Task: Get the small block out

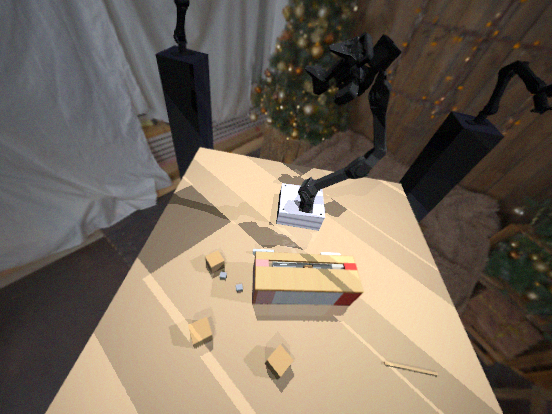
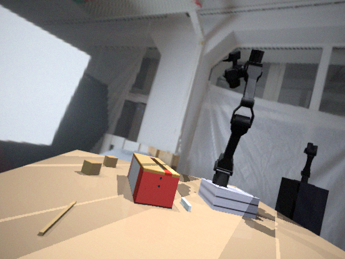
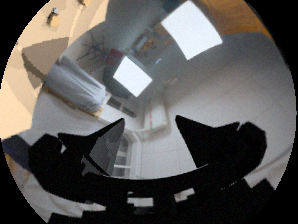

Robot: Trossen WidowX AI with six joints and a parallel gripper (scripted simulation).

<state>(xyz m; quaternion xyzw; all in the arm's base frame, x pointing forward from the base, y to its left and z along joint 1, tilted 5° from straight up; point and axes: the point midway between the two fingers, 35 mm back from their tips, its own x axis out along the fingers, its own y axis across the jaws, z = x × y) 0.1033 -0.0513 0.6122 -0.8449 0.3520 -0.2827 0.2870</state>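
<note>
Right now my gripper tip is 210 mm short of the box, 150 mm to the right of it and 650 mm above it. Round my gripper tip: thin stick 430 mm ahead, 570 mm to the left, 710 mm below; then brown block 220 mm ahead, 170 mm to the left, 630 mm below.
</note>
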